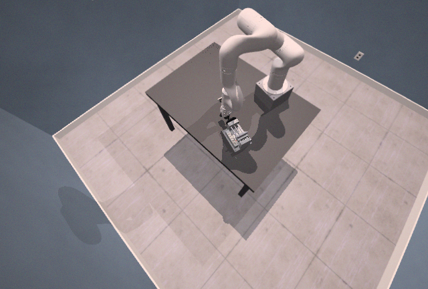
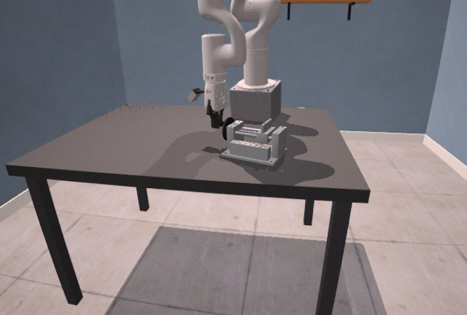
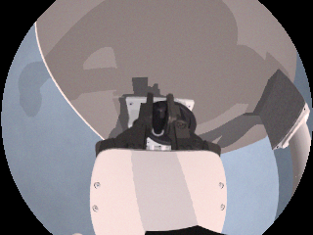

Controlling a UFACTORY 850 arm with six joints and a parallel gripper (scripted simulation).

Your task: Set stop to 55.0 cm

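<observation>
The black handwheel is 20 mm to the left of my hand and 10 mm below it. The rest, counted from my hand: dark handle 10 mm to the left; then grey stop fixture 40 mm ahead, 190 mm to the left, 10 mm below.
</observation>
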